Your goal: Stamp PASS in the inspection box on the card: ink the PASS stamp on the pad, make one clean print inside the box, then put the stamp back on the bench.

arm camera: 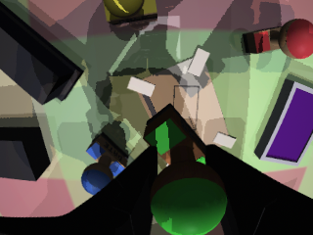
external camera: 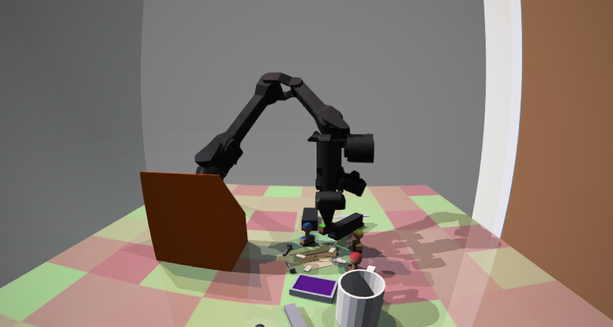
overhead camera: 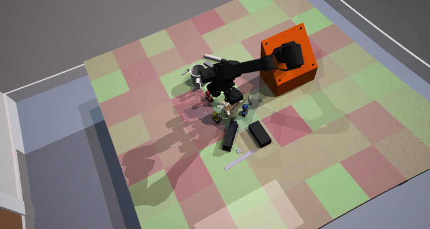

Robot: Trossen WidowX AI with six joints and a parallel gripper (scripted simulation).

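My gripper tip is 3 cm past the ink pad, 14 cm to the left of it and 9 cm above it. The rest, counted from my gripper tip: blue stamp 5 cm behind, 6 cm to the left, 8 cm below; then green-knobbed stamp right at my gripper tip; then card 1 cm behind, 2 cm to the right, 10 cm below.
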